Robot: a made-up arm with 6 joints.
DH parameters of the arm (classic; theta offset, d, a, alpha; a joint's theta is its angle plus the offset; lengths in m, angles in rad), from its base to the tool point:
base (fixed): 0.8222 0 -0.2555 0
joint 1: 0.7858 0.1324 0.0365 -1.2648
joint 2: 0 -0.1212 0.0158 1.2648
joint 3: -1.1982 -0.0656 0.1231 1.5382
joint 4: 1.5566 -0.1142 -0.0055 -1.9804
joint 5: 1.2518 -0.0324 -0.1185 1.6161
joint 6: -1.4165 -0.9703 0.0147 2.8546
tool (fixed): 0.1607 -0.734 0 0
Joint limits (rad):
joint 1: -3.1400..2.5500
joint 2: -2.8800..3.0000
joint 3: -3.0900..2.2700
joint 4: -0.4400..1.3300
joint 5: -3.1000..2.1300
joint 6: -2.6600..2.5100
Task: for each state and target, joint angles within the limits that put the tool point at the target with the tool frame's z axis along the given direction. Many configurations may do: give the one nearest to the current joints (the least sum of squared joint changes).
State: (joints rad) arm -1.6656 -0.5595 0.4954 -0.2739 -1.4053 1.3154
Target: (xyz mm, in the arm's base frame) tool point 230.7 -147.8 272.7 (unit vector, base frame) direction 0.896 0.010 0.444
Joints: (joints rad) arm -1.5728 -0.5783 0.3780 -0.0813 -1.4019 0.8361
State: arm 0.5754 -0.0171 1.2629 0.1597 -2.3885 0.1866
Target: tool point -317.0 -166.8 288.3 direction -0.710 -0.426 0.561
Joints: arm 0.4153 -0.1832 1.4176 0.3200 -2.0825 -0.0334
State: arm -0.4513 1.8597 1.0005 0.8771 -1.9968 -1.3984
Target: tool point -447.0 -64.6 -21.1 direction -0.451 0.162 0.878
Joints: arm 0.0970 1.9417 0.8622 1.2030 -2.4742 -1.9523
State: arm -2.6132 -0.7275 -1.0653 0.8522 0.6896 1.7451
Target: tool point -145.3 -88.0 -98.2 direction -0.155 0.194 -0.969
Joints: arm -2.0214 0.1010 -1.2570 -0.0021 0.6881 2.5100
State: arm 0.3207 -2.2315 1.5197 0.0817 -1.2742 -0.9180
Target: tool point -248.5 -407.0 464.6 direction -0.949 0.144 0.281
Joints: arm -0.2913 -2.0525 1.0059 0.4841 -1.8552 -1.3086
